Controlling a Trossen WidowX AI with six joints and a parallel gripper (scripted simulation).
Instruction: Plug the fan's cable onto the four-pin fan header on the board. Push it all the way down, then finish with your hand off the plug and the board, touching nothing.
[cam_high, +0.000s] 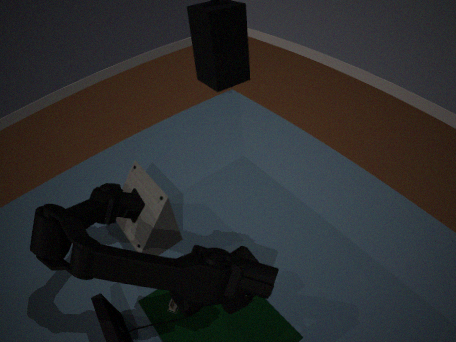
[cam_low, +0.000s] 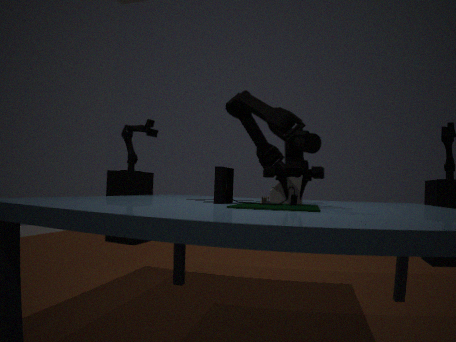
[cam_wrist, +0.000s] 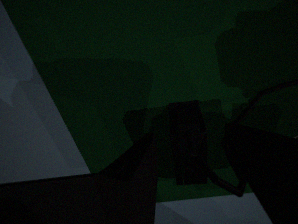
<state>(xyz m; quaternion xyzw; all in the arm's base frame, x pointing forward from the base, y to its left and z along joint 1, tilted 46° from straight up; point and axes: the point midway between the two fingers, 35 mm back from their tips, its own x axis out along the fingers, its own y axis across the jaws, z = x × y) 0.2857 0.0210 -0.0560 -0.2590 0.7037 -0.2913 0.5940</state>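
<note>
My gripper tip is now 60 mm short of the green board, 40 mm to the left of it and 40 mm above it. The rest, counted from my gripper tip: white four-pin header: 30 mm behind, 100 mm to the right, 20 mm below; black fan: 20 mm behind, 230 mm to the right, 30 mm above; black plug: 10 mm behind.
</note>
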